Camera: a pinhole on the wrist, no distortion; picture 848 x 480 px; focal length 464.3 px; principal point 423.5 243.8 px. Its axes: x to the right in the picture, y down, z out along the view. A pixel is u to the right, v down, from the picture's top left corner.
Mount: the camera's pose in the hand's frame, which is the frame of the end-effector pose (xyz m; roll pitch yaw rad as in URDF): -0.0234 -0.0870 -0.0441 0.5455 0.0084 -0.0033
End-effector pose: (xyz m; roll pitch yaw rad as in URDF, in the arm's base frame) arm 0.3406 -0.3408 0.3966 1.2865 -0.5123 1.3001
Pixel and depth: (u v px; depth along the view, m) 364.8 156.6 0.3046
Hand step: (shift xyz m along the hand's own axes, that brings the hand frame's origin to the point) -0.0607 -0.2938 0.1869
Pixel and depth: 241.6 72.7 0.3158
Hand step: -0.1462 -0.3499 0.1665
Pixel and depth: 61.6 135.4 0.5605
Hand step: -0.4581 -0.4882 0.3708
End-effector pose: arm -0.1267 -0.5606 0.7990 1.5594 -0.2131 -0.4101
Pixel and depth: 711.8 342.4 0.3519
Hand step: 0.1976 -0.2064 0.2937
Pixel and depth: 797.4 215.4 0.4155
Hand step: 0.3133 -0.3254 0.2951
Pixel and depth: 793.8 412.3 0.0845
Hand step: 0.0447 -0.1049 0.0435
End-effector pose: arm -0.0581 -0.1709 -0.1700 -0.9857 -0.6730 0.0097
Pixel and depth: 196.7 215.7 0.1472
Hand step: -0.0946 -0.1708 0.0777
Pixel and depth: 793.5 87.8 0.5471
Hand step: 0.4142 -0.5294 0.3245
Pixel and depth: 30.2 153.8 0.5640
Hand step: -0.4988 -0.4715 0.3853
